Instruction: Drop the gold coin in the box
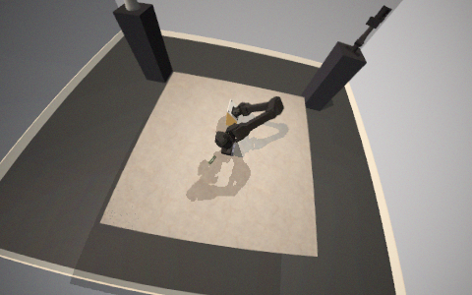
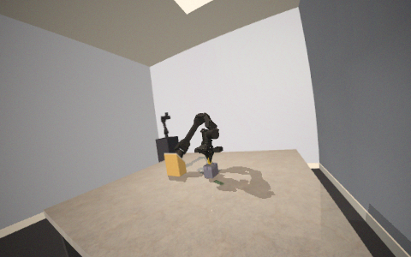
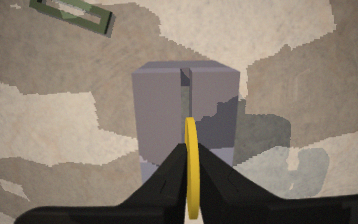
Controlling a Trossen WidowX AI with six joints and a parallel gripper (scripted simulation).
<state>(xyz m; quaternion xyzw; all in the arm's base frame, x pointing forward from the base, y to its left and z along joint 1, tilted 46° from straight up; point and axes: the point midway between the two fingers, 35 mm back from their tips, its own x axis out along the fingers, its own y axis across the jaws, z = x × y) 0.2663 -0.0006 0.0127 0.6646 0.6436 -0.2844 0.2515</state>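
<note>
The gold coin lies 10 mm below my gripper tip.
</note>
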